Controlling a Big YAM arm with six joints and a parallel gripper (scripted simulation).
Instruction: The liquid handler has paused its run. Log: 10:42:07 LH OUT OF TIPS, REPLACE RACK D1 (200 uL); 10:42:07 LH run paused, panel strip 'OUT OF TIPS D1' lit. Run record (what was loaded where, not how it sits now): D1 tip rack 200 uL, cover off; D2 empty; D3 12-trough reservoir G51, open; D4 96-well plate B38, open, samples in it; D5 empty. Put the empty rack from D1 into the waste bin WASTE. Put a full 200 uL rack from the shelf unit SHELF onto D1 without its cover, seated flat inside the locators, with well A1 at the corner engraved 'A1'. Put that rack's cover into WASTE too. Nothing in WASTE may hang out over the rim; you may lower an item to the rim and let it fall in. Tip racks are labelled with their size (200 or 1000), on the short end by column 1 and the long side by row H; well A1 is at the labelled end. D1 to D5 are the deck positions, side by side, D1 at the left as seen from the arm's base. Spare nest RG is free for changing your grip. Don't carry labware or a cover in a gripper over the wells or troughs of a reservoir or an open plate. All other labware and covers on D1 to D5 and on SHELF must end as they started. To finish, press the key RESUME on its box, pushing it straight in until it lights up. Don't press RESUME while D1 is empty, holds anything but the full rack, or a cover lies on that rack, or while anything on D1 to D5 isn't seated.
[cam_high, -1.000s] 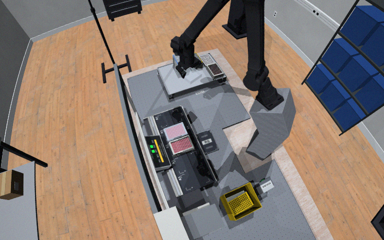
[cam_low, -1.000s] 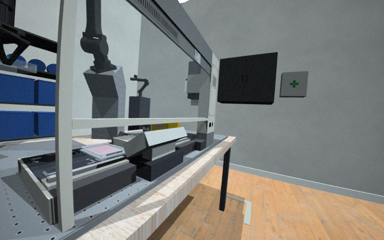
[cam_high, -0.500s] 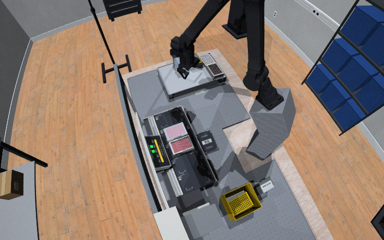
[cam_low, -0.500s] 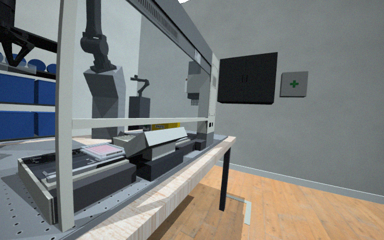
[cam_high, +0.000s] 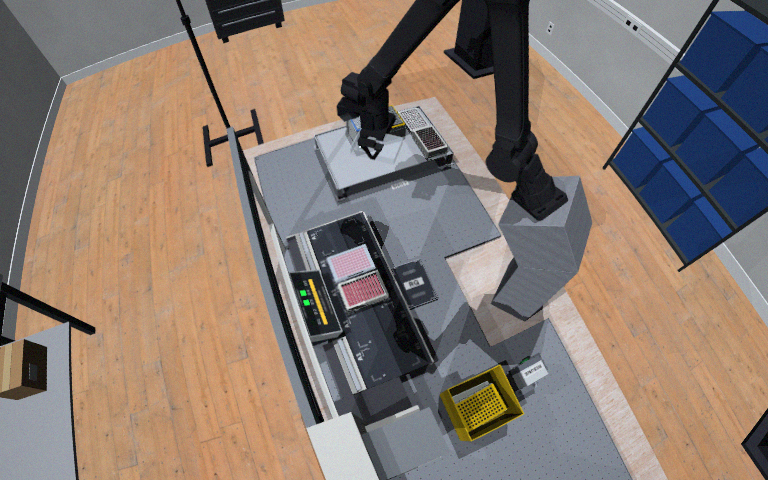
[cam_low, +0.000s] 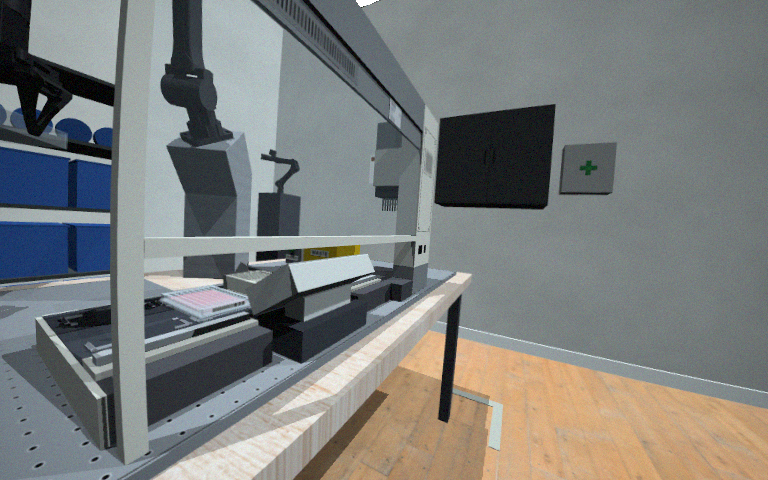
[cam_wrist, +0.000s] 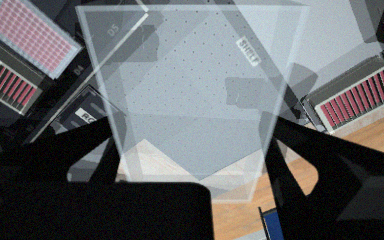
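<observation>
My gripper is now 1 cm below the clear tip-rack cover. From my hand the other things lie so: shelf unit: 12 cm behind, 21 cm to the right, 24 cm below; shelf label: 11 cm behind, 4 cm to the right, 29 cm below; pink plate: 19 cm ahead, 18 cm to the left, 24 cm below.
</observation>
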